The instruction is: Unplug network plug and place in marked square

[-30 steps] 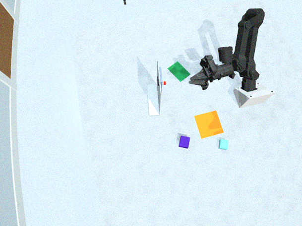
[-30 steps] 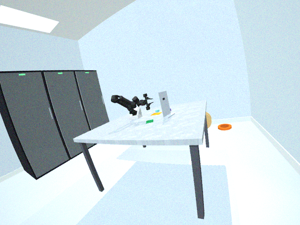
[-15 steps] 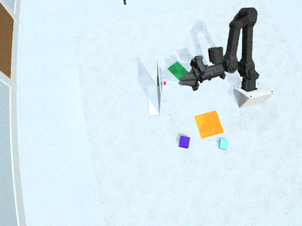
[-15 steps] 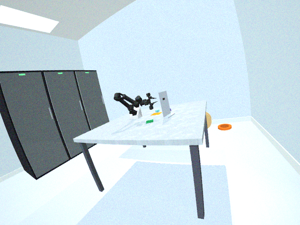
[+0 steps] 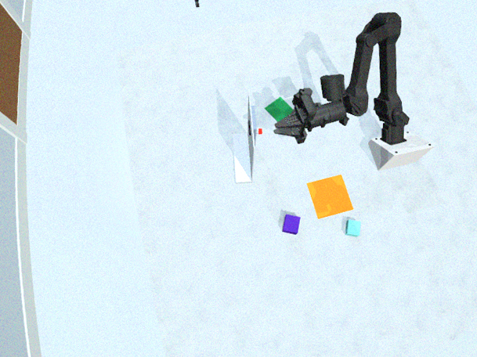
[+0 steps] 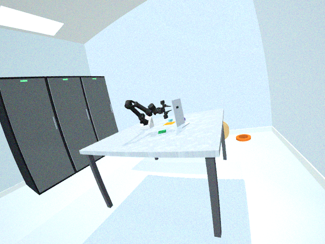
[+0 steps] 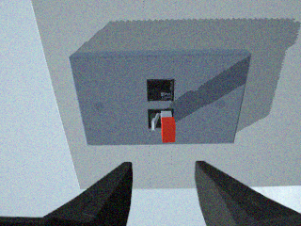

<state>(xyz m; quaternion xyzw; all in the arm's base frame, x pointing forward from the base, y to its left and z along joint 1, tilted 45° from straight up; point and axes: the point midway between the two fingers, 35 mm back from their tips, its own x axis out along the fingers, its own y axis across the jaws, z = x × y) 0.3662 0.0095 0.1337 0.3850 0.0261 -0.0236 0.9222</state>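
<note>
Right now my gripper tip is 5 cm short of the network plug and 1 cm to the left of it. Round my gripper tip: flat green block (10 cm behind, 14 cm to the right, 19 cm below); then upright panel (7 cm ahead, 2 cm to the right, 7 cm below); then purple cube (1 cm ahead, 24 cm to the left, 18 cm below).
</note>
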